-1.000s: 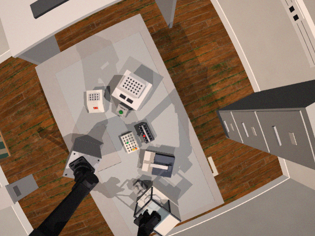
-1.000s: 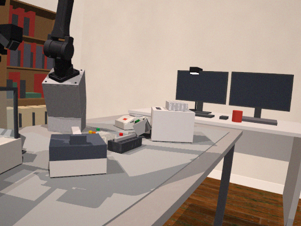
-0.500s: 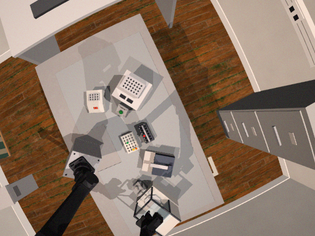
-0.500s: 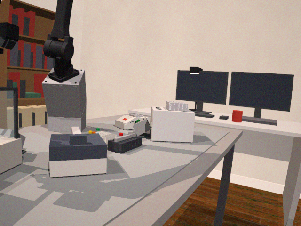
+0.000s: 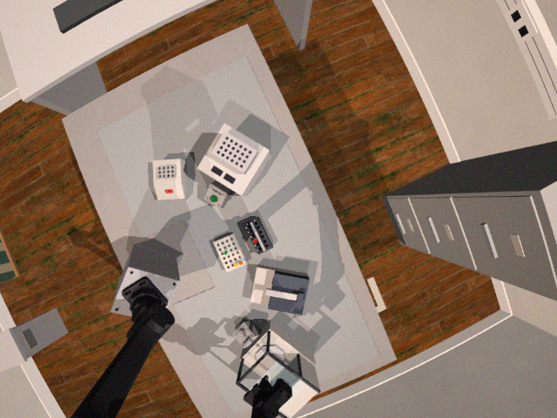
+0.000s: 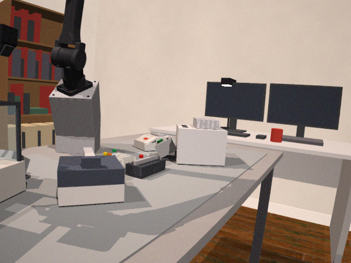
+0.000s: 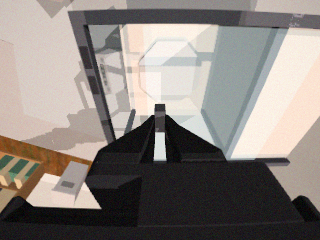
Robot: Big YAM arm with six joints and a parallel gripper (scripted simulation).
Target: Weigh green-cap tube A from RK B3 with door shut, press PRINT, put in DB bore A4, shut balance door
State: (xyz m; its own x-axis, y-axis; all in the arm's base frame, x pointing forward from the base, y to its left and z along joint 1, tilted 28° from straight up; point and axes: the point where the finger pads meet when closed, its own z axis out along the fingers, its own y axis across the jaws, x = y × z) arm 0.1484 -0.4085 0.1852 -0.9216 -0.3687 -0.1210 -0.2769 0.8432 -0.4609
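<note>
The pale pan lies 140 mm below my hand, 20 mm to the right of it and 10 mm ahead of it. From my hand the other things lie so: spectrophotometer: 190 mm to the left, 180 mm ahead, 160 mm below; then tinted glass pane: 30 mm to the right, 10 mm below, 10 mm ahead; then white print key: 150 mm below, 120 mm to the left, 40 mm behind.
</note>
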